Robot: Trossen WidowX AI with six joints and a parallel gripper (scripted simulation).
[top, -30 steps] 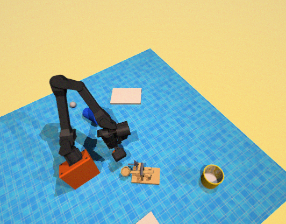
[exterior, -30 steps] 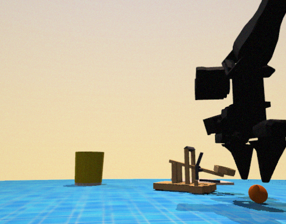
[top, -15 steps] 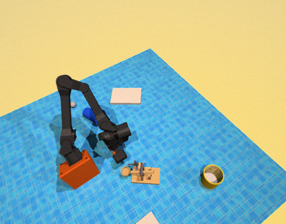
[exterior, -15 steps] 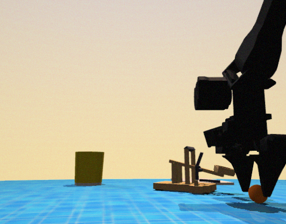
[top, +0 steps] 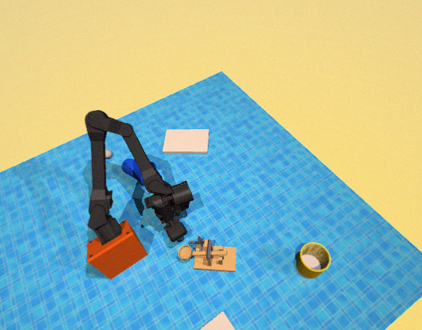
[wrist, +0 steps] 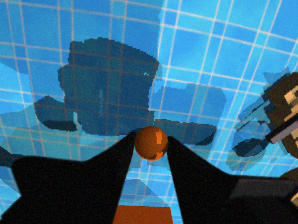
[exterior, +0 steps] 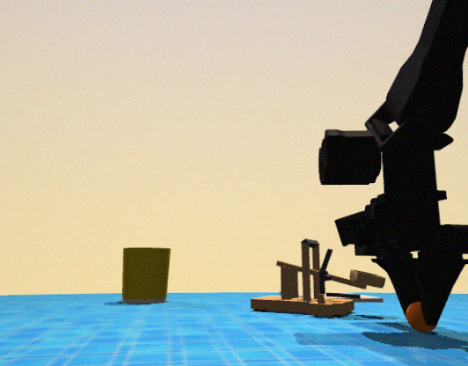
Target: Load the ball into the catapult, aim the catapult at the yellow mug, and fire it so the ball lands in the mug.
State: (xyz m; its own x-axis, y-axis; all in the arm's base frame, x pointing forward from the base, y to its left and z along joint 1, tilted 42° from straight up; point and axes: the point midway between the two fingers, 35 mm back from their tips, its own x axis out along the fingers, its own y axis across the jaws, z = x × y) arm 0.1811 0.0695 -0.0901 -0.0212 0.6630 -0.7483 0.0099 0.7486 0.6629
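Now: the wooden catapult 160 mm to the right of my gripper tip, 40 mm ahead of it and 40 mm above it. The rest, counted from my gripper tip: small grey ball 460 mm to the left, 70 mm behind, 10 mm above; orange ball 10 mm above; white tile 320 mm to the left, 260 mm ahead.
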